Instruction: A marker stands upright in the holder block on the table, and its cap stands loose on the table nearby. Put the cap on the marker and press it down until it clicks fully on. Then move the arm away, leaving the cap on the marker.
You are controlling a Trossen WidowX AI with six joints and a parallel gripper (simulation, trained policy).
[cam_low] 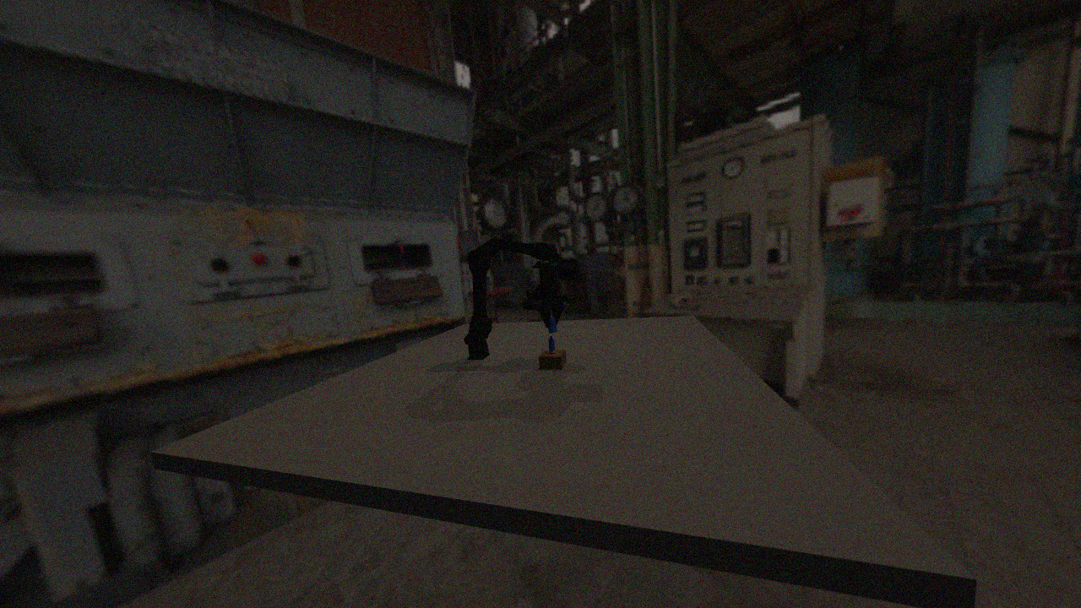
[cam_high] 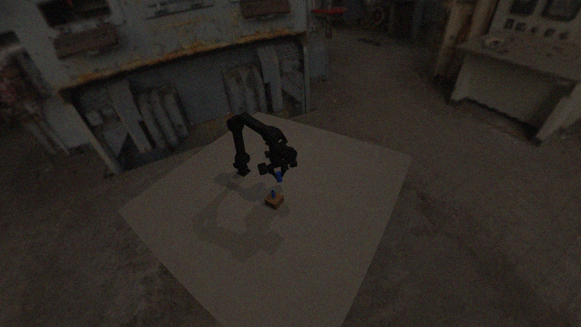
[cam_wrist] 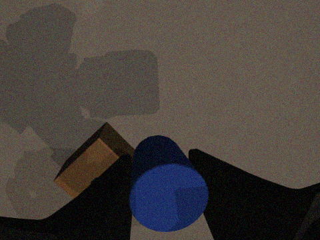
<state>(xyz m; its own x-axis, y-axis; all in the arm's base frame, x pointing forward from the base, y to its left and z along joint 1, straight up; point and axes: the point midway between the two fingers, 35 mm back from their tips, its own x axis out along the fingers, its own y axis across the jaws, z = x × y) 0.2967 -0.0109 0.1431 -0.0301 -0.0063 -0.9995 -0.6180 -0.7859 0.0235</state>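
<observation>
Right now my gripper tip is 90 mm above the holder block, 80 mm to the left of it and 20 mm short of it. From my gripper tip the other things lie so: blue cap 10 mm above.
</observation>
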